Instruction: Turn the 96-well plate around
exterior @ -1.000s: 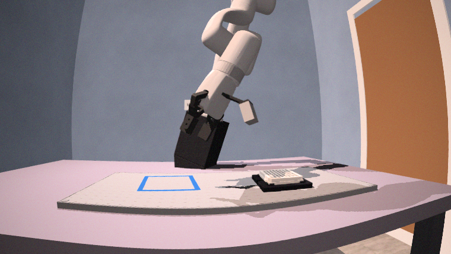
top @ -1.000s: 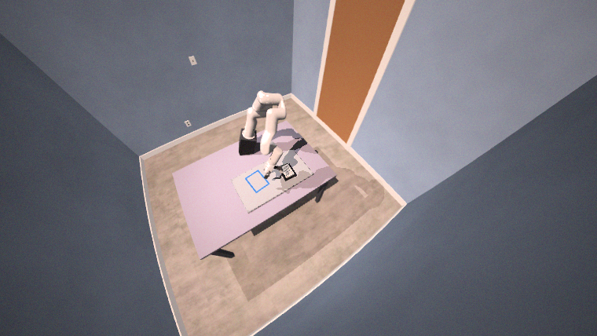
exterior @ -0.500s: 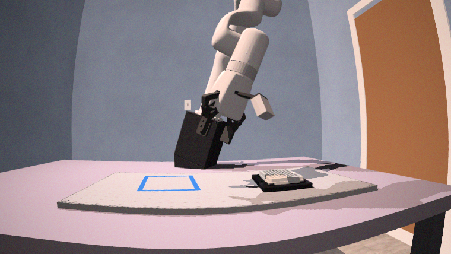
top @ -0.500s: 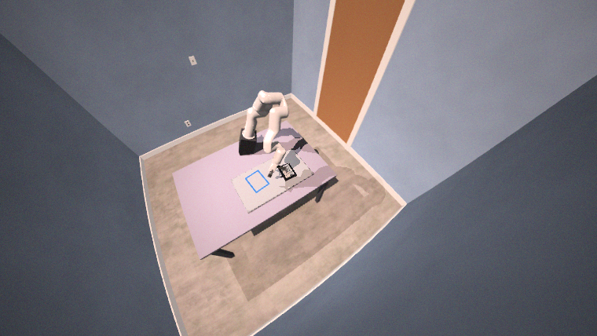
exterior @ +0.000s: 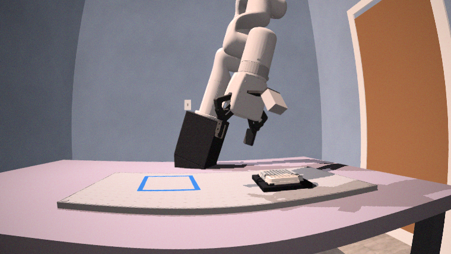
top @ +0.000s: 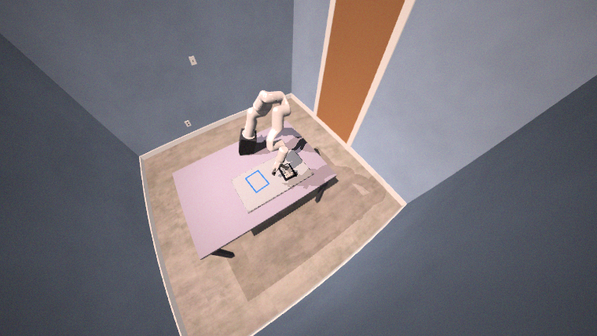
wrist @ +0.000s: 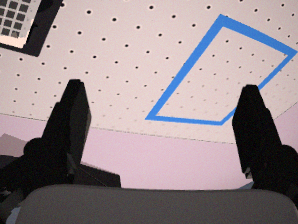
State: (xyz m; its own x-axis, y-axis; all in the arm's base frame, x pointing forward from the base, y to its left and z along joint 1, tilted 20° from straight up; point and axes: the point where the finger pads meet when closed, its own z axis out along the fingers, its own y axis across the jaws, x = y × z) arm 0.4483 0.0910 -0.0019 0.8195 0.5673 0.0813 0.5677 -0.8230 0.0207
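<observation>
Right now the white 96-well plate is 1 cm behind my hand, 11 cm to the left of it and 10 cm below it. From my hand the other things lie so: black plate nest N1: 1 cm behind, 11 cm to the left, 12 cm below.
</observation>
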